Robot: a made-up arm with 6 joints. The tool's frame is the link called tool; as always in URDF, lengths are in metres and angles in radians.
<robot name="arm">
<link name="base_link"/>
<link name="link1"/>
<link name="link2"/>
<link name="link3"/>
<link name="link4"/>
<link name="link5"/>
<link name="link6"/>
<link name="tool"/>
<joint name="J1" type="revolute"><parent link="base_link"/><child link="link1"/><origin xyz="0 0 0.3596" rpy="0 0 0"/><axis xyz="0 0 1"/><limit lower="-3.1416" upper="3.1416"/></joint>
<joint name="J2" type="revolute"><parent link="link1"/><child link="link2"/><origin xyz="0.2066 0 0" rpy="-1.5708 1.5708 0"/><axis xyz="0 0 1"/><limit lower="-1.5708" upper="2.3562"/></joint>
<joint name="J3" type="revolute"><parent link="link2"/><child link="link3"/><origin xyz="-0.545 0 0" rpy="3.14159 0 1.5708"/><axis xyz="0 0 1"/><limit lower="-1.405" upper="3.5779"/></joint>
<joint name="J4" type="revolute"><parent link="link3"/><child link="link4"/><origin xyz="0 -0.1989 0" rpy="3.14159 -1.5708 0"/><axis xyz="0 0 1"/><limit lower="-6.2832" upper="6.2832"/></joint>
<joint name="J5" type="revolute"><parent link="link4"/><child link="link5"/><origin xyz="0 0 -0.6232" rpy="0 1.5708 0"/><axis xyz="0 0 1"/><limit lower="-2.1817" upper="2.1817"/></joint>
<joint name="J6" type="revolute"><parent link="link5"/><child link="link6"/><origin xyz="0.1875 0 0" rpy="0 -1.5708 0"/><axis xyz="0 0 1"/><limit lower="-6.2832" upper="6.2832"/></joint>
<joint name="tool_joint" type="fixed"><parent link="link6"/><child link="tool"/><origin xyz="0 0 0" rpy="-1.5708 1.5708 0"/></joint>
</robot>
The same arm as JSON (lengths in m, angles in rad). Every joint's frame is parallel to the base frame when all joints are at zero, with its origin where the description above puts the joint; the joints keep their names.
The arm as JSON. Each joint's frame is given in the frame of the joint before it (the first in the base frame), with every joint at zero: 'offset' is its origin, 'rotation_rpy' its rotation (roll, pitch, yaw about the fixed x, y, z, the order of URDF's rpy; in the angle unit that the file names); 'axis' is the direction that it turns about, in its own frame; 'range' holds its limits. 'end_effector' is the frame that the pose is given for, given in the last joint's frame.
{
  "length_unit": "m",
  "angle_unit": "rad",
  "chain": [
    {
      "id": "J1",
      "offset": [
        0.0,
        0.0,
        0.3596
      ],
      "rotation_rpy": [
        0.0,
        0.0,
        0.0
      ],
      "axis": [
        0.0,
        0.0,
        1.0
      ],
      "range": [
        -3.1416,
        3.1416
      ]
    },
    {
      "id": "J2",
      "offset": [
        0.2066,
        0.0,
        0.0
      ],
      "rotation_rpy": [
        0.0,
        0.0,
        0.0
      ],
      "axis": [
        0.0,
        1.0,
        0.0
      ],
      "range": [
        -1.5708,
        2.3562
      ]
    },
    {
      "id": "J3",
      "offset": [
        0.0,
        0.0,
        0.545
      ],
      "rotation_rpy": [
        0.0,
        0.0,
        0.0
      ],
      "axis": [
        0.0,
        -1.0,
        0.0
      ],
      "range": [
        -1.405,
        3.5779
      ]
    },
    {
      "id": "J4",
      "offset": [
        0.0,
        0.0,
        0.1989
      ],
      "rotation_rpy": [
        0.0,
        0.0,
        0.0
      ],
      "axis": [
        -1.0,
        0.0,
        0.0
      ],
      "range": [
        -6.2832,
        6.2832
      ]
    },
    {
      "id": "J5",
      "offset": [
        0.6232,
        0.0,
        0.0
      ],
      "rotation_rpy": [
        0.0,
        0.0,
        0.0
      ],
      "axis": [
        0.0,
        -1.0,
        0.0
      ],
      "range": [
        -2.1817,
        2.1817
      ]
    },
    {
      "id": "J6",
      "offset": [
        0.1875,
        0.0,
        0.0
      ],
      "rotation_rpy": [
        0.0,
        0.0,
        0.0
      ],
      "axis": [
        -1.0,
        0.0,
        0.0
      ],
      "range": [
        -6.2832,
        6.2832
      ]
    }
  ],
  "end_effector": {
    "offset": [
      0.0,
      0.0,
      0.0
    ],
    "rotation_rpy": [
      0.0,
      0.0,
      0.0
    ]
  }
}

